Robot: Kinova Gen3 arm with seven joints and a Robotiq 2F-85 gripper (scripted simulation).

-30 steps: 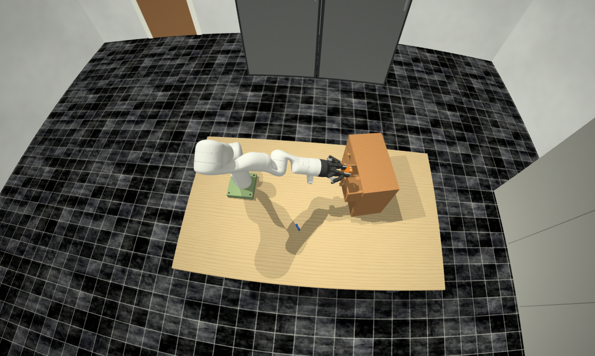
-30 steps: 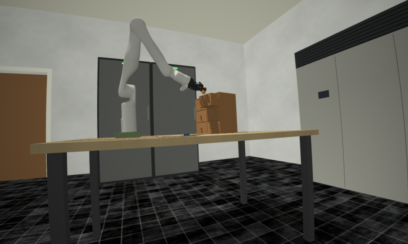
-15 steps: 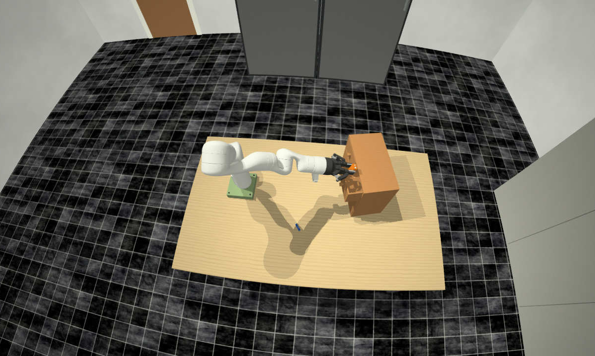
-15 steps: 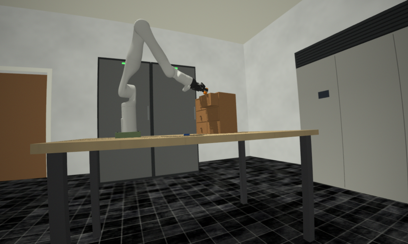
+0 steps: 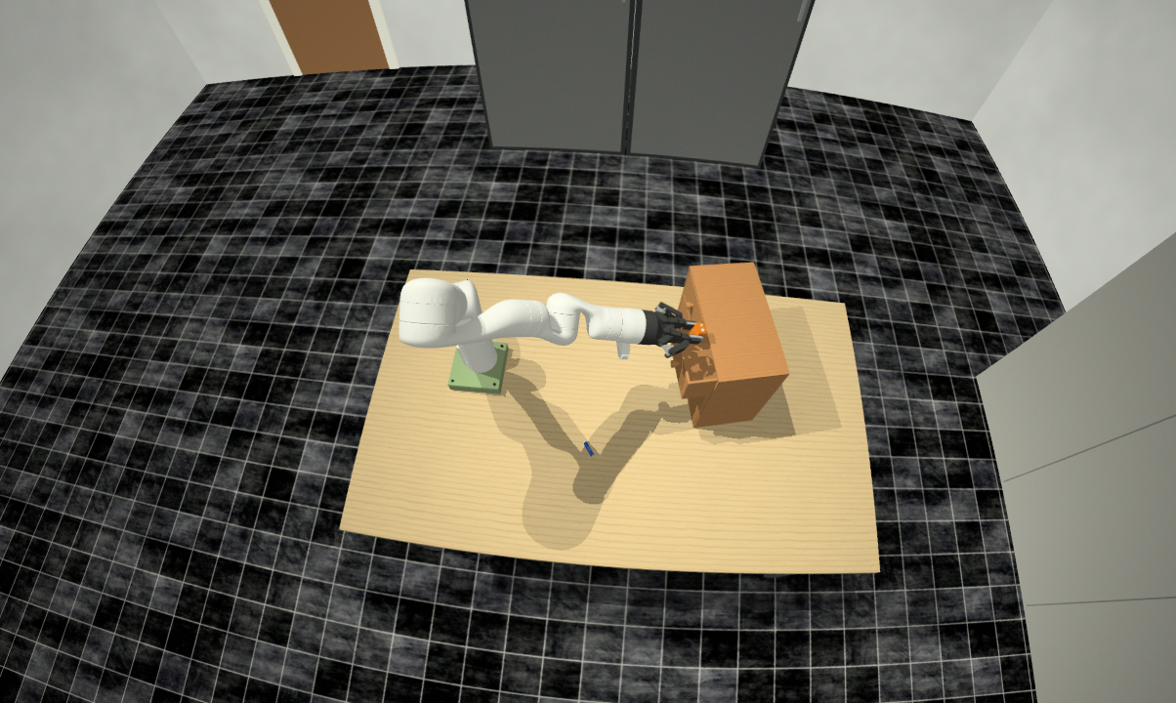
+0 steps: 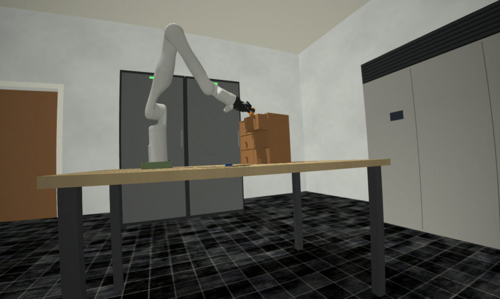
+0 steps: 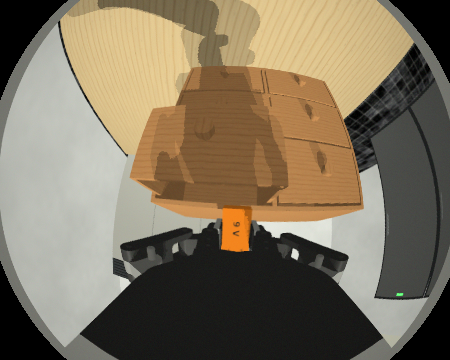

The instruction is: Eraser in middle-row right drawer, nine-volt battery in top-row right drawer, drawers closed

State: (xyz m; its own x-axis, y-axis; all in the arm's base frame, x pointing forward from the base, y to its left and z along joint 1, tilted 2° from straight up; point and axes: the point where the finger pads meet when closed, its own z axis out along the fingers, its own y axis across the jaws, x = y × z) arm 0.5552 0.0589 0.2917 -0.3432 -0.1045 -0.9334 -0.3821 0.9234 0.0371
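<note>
Right now my hand is 1 cm short of the nine-volt battery. From my hand the other things lie so: eraser 22 cm below, 14 cm ahead, 4 cm to the left; then blue stick 33 cm below, 23 cm to the right, 18 cm behind.
</note>
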